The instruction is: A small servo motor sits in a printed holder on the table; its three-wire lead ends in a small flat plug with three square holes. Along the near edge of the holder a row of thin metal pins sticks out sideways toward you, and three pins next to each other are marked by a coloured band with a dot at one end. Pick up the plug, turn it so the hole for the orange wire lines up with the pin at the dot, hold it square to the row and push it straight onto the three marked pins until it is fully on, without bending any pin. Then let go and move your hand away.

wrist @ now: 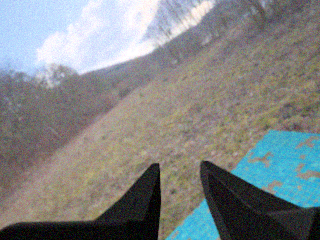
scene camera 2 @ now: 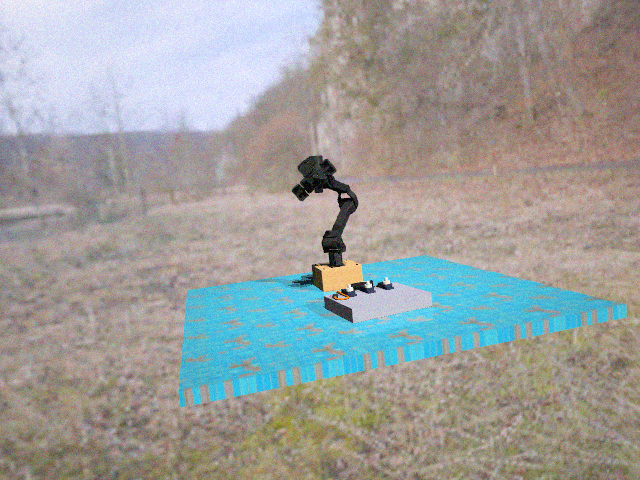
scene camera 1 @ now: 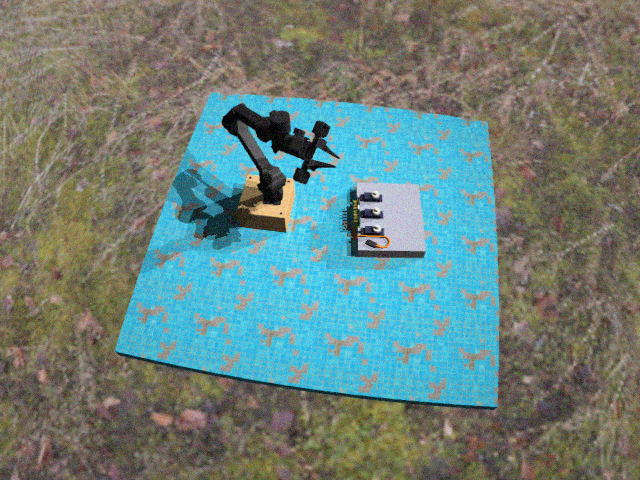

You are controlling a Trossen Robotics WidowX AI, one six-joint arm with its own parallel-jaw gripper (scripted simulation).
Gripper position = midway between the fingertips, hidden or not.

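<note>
There's a grey holder (scene camera 1: 402, 222), and you'd see the holder (scene camera 2: 363, 307) as well. As for the gripper (scene camera 1: 337, 162), it's visible there too. The wrist view has the gripper (wrist: 179, 169), and so does the other scene view, with the gripper (scene camera 2: 310, 179).
</note>
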